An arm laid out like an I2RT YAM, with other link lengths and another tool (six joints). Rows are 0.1 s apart.
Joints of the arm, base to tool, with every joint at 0 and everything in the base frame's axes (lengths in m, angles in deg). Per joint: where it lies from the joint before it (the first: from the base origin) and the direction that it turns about. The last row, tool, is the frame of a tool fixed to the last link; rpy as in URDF.
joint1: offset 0.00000 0.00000 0.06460 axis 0 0 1
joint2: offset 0.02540 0.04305 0.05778 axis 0 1 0
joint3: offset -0.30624 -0.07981 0.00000 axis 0 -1 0
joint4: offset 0.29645 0.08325 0.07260 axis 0 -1 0
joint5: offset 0.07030 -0.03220 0.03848 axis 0 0 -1
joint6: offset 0.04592 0.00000 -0.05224 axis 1 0 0
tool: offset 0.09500 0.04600 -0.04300 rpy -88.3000 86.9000 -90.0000
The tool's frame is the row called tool.
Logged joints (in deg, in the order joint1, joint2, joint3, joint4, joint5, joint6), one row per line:
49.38, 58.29, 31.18, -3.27, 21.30, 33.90
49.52, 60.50, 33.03, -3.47, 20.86, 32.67
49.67, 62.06, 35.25, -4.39, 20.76, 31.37
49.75, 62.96, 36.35, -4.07, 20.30, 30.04
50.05, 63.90, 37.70, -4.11, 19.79, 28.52
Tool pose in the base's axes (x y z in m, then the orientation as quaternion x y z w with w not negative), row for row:
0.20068, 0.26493, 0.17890, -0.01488, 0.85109, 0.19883, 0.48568
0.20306, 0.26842, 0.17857, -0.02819, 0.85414, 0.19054, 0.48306
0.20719, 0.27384, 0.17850, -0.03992, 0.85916, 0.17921, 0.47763
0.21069, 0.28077, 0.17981, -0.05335, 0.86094, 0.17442, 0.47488
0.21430, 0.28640, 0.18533, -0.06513, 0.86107, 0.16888, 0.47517
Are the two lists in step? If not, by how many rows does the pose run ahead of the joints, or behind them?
The pose runs 2 rows behind the joints: the pose in row i belongs to the joints in row i - 2.
